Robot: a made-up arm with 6 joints. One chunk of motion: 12 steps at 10 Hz.
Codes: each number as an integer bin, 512 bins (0 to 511) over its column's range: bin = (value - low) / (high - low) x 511, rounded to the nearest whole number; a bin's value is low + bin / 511 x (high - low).
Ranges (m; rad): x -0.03..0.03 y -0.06..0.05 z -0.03..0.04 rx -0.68..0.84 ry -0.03..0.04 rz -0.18..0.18
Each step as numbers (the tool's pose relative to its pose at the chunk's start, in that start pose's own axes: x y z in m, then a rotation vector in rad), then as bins.
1 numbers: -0.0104 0.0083 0.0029 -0.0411 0.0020 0.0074
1 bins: 167 317 240 215 234 266
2 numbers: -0.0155 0.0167 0.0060 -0.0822 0.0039 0.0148
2 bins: 123 356 263 201 247 277
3 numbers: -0.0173 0.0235 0.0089 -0.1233 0.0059 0.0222
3 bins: 108 388 284 187 262 287
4 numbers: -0.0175 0.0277 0.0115 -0.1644 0.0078 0.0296
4 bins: 106 407 303 173 276 298
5 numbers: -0.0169 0.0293 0.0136 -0.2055 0.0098 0.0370
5 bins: 112 415 318 160 291 308
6 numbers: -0.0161 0.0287 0.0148 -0.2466 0.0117 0.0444
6 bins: 118 412 327 146 304 319
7 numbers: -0.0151 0.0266 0.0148 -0.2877 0.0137 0.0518
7 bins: 127 402 327 132 319 329
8 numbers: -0.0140 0.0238 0.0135 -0.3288 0.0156 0.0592
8 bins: 136 389 318 118 333 340
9 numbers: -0.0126 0.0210 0.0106 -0.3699 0.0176 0.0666
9 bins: 148 376 296 104 347 350
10 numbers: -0.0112 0.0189 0.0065 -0.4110 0.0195 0.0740
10 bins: 160 367 266 90 361 361
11 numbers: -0.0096 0.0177 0.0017 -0.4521 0.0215 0.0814
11 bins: 174 361 231 77 376 371
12 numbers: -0.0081 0.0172 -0.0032 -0.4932 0.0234 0.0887
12 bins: 187 359 196 63 390 381
